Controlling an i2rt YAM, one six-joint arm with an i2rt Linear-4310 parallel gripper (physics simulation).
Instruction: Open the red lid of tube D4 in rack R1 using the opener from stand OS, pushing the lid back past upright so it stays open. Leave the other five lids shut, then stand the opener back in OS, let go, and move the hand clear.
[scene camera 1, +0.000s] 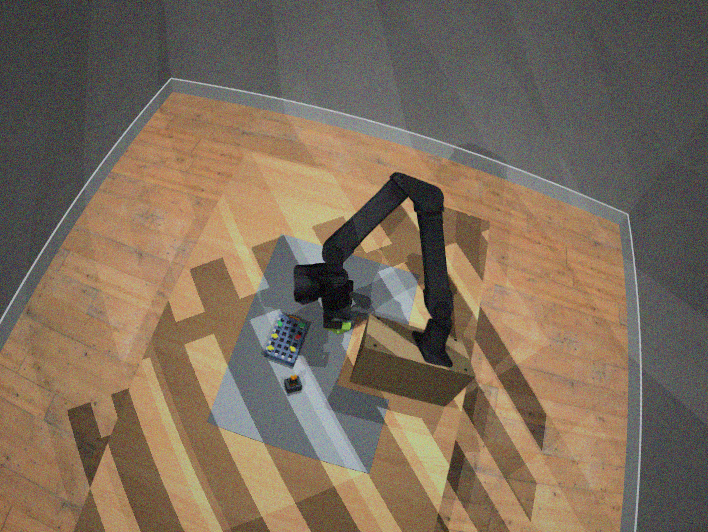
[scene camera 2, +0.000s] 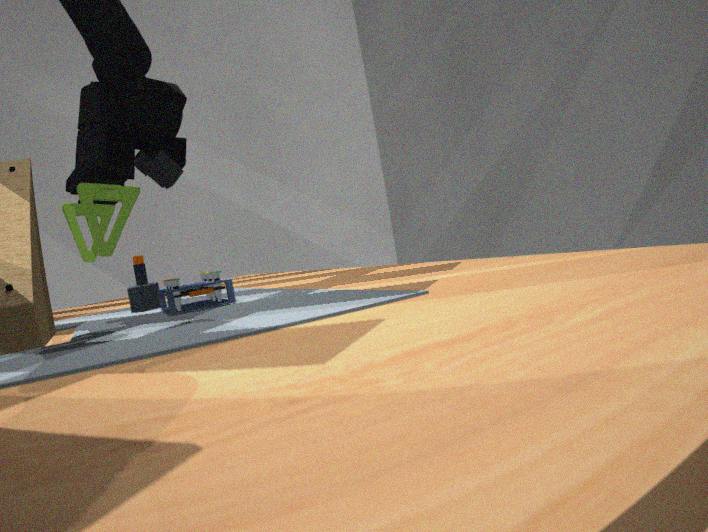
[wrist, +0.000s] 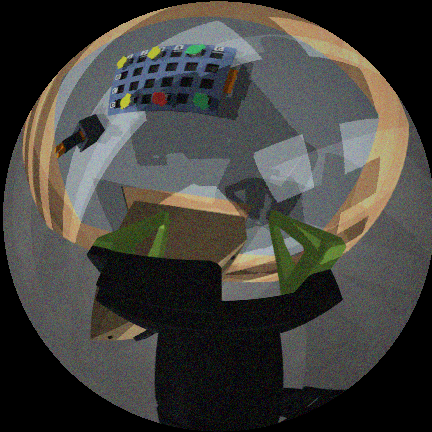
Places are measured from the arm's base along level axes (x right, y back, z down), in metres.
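Pixels of known places: gripper, between the fingertips: (scene camera 1: 339, 317) (scene camera 2: 96, 259) (wrist: 218, 215); arm's base, origin of its link: (scene camera 1: 430, 349).
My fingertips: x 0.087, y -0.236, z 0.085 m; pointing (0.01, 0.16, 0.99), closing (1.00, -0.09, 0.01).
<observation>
Ahead of a thing's pixels: the offset from my fingertips to its top centre. Level surfaces: height alone.
The blue rack R1 @(dx -0.064, dy -0.131, dz +0.039 m) (scene camera 1: 280, 359) (scene camera 2: 231, 290) (wrist: 226, 62) stands on the mat. The red lid @(dx -0.063, dy -0.102, dz +0.039 m) (scene camera 1: 297, 336) (wrist: 159, 98) sits in its lettered D row, between a yellow lid @(dx -0.101, dy -0.107, dz +0.039 m) (scene camera 1: 292, 348) (wrist: 125, 100) and a green lid @(dx -0.025, dy -0.096, dz +0.039 m) (scene camera 1: 301, 324) (wrist: 201, 100). The red lid looks shut. The dark opener with an orange top @(dx -0.195, dy -0.088, dz -0.004 m) (scene camera 1: 294, 378) (scene camera 2: 139, 271) (wrist: 70, 142) stands upright in the black stand OS @(dx -0.195, dy -0.088, dz +0.041 m) (scene camera 1: 293, 385) (scene camera 2: 143, 297) (wrist: 91, 131). My gripper (scene camera 2: 97, 257) (wrist: 218, 215) is open and empty, well above the mat, between the rack and the wooden block.
Two yellow lids and a green lid @(dx -0.035, dy -0.156, dz +0.039 m) (wrist: 195, 49) sit in the rack's far row and look shut. A wooden block (scene camera 1: 409, 377) (scene camera 2: 17, 251) (wrist: 195, 230) carries the arm's base. The grey mat @(dz +0.081 m) (scene camera 1: 240, 400) lies under rack and stand on the wooden table (scene camera 1: 143, 171).
</observation>
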